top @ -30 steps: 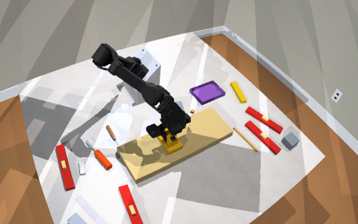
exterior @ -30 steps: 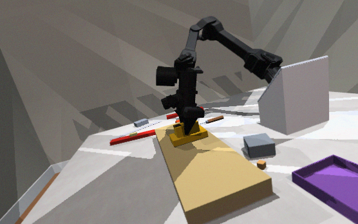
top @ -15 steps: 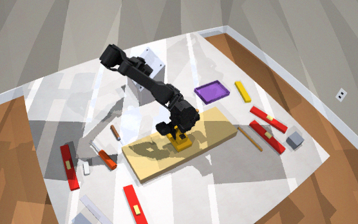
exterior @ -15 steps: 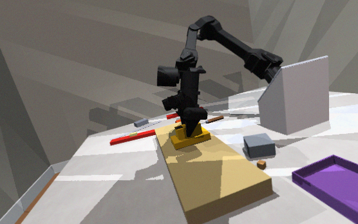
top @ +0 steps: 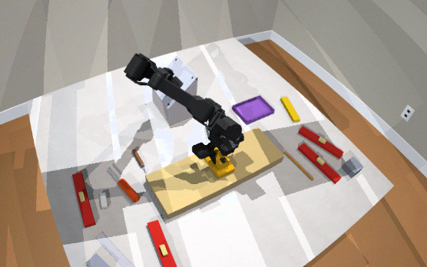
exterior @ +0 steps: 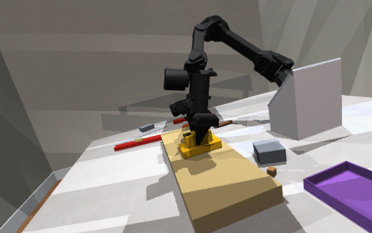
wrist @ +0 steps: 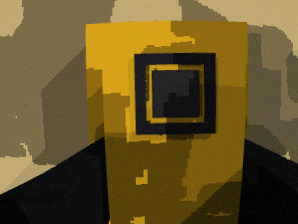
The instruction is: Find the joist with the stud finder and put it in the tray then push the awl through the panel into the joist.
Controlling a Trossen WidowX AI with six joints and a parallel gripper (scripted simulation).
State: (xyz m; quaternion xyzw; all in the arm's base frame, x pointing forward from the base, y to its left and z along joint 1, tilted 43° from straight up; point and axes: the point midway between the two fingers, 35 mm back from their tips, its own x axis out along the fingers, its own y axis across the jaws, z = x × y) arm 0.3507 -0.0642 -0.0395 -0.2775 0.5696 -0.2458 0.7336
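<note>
Now: the small brown cube 12 cm behind my gripper tip, 18 cm to the left of it and 6 cm below it. Round my gripper tip: yellow stud finder (1 cm ahead, 2 cm above); awl (18 cm behind, 24 cm to the right, 6 cm below); pencil (16 cm ahead, 30 cm to the left, 6 cm below).
</note>
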